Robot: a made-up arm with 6 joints. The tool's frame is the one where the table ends. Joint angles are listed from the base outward.
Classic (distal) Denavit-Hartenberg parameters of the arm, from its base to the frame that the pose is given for. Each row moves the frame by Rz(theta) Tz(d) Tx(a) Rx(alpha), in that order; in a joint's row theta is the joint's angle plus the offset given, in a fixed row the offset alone. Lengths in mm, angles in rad.
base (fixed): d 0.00, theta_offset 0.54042, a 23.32, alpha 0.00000
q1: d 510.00, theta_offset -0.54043, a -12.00, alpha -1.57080
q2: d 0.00, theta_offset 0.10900, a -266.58, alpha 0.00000
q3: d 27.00, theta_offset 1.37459, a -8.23, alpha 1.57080
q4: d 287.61, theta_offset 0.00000, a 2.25, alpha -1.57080
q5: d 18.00, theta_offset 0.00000, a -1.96, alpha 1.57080
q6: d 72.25, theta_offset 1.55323, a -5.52, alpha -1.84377
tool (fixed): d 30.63, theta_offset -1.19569, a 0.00, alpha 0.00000
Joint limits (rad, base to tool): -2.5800..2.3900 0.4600..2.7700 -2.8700..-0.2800 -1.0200..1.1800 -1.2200..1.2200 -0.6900..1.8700
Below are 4 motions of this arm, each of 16 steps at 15 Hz.
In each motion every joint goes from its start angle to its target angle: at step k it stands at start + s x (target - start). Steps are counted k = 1, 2, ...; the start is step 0. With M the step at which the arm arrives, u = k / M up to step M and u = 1 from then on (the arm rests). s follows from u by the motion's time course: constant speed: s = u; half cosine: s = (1 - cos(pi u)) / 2; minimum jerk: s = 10 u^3 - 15 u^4 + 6 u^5.
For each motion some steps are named. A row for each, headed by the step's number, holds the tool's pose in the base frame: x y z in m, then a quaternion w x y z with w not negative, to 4 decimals.
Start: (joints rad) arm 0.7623 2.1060 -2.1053 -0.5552 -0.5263 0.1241
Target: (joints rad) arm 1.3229 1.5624 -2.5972 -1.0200 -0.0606 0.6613
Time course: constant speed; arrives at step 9
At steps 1, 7, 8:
1: 0.2781 0.3854 0.8457 0.6645 -0.1070 -0.4702 0.5709
7: 0.0595 0.2558 1.0583 0.5580 0.0510 -0.6205 0.5486
8: 0.0330 0.2121 1.0820 0.5443 0.0909 -0.6402 0.5345

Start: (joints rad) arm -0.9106 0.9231 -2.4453 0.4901 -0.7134 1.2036
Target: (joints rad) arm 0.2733 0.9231 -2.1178 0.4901 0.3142 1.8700
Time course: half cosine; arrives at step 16
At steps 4, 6, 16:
4: -0.1137 0.1327 1.0782 0.2590 0.1142 -0.8218 0.4945
6: -0.1064 0.0946 1.0856 0.2696 0.2853 -0.7669 0.5077
16: -0.0149 0.0383 1.0623 0.2277 0.8338 -0.2256 0.4495

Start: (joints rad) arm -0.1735 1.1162 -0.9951 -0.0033 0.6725 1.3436
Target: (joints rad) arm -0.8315 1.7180 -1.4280 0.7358 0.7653 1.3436
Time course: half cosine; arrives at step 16
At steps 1, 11, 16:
1: 0.2567 -0.0156 0.7182 0.7930 0.5703 0.0153 -0.2136
11: 0.3145 -0.1769 0.6853 0.5078 0.7684 -0.0928 -0.3783
16: 0.3102 -0.2356 0.6685 0.4101 0.8088 -0.1440 -0.3961

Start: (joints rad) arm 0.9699 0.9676 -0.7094 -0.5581 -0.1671 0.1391
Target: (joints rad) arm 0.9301 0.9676 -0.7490 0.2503 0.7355 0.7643
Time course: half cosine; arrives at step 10
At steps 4, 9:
4: 0.1163 0.2081 0.7118 0.8031 0.0197 0.0175 0.5953
9: 0.1199 0.1931 0.6776 0.7816 0.3150 0.3801 0.3813

